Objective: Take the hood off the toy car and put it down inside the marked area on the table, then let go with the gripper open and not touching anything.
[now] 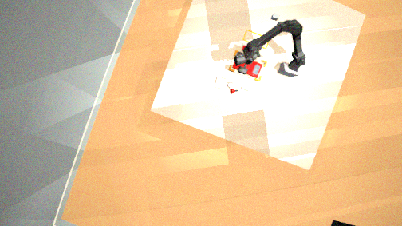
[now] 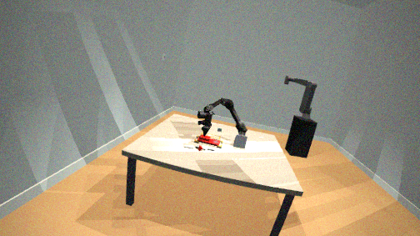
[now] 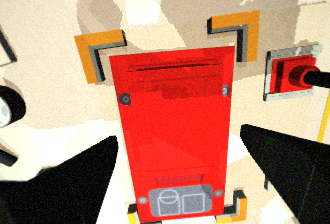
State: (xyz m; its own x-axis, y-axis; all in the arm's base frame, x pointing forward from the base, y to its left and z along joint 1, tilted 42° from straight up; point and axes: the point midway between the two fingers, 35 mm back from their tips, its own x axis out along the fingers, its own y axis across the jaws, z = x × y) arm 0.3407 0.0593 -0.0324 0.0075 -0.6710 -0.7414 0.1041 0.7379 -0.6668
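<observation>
Right now my gripper tip is 2 cm above the red hood.
</observation>
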